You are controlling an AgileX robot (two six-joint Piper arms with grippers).
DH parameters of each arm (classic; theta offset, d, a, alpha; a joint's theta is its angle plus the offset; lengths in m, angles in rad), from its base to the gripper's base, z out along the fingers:
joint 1: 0 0.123 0 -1.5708
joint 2: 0.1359 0 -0.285 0
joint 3: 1.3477 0 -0.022 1.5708
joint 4: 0 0.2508 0 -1.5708
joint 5: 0 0 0.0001 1.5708
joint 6: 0 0.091 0 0
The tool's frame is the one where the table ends.
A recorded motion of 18 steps. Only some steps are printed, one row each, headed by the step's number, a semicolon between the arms.
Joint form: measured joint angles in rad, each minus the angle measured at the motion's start. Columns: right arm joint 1, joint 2, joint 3, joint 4, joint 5, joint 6; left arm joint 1, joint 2, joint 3, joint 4, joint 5, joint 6.
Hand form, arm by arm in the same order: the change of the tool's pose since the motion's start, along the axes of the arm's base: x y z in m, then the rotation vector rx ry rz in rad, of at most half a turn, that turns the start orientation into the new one. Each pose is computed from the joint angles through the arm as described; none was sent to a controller.
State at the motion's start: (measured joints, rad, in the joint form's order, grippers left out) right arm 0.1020 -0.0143 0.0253 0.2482 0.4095 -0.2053; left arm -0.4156 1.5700 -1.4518 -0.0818 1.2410 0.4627
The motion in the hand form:
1: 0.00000 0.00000 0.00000 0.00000 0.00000 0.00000; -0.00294 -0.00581 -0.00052 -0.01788 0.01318 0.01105
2: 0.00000 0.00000 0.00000 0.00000 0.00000 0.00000; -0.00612 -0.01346 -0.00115 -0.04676 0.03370 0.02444
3: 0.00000 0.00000 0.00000 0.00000 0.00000 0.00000; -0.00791 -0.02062 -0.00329 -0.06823 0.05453 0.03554
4: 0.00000 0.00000 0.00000 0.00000 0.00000 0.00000; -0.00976 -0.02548 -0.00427 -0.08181 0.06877 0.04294
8: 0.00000 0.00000 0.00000 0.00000 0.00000 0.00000; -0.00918 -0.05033 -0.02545 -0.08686 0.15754 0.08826
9: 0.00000 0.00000 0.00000 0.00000 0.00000 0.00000; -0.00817 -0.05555 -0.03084 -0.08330 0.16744 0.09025
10: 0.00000 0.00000 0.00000 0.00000 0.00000 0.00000; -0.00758 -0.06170 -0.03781 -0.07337 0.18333 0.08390
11: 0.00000 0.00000 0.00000 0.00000 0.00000 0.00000; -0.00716 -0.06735 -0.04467 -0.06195 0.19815 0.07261
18: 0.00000 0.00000 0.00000 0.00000 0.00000 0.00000; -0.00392 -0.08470 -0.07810 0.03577 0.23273 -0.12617
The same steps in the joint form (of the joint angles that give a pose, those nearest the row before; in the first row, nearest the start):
1: 0.0000 0.0000 0.0000 0.0000 0.0000 0.0000; -0.0170 0.0000 0.0022 -0.0132 0.0000 -0.0290
2: 0.0000 0.0000 0.0000 0.0000 0.0000 0.0000; -0.0363 0.0027 0.0022 -0.0384 0.0000 -0.0625
3: 0.0000 0.0000 0.0000 0.0000 0.0000 0.0000; -0.0536 0.0103 0.0022 -0.0588 -0.0021 -0.0910
4: 0.0000 0.0000 0.0000 0.0000 0.0000 0.0000; -0.0663 0.0139 0.0022 -0.0716 -0.0020 -0.1116
8: 0.0000 0.0000 0.0000 0.0000 0.0000 0.0000; -0.1260 0.0803 0.0022 -0.0948 -0.0083 -0.2147
9: 0.0000 0.0000 0.0000 0.0000 0.0000 0.0000; -0.1378 0.0968 0.0022 -0.0948 -0.0167 -0.2269
10: 0.0000 0.0000 0.0000 0.0000 0.0000 0.0000; -0.1523 0.1176 0.0022 -0.0948 -0.0205 -0.2332
11: 0.0000 0.0000 0.0000 0.0000 0.0000 0.0000; -0.1656 0.1378 0.0022 -0.0948 -0.0230 -0.2332
18: 0.0000 0.0000 0.0000 0.0000 0.0000 0.0000; -0.2065 0.2293 0.0060 -0.0724 -0.0230 -0.0675

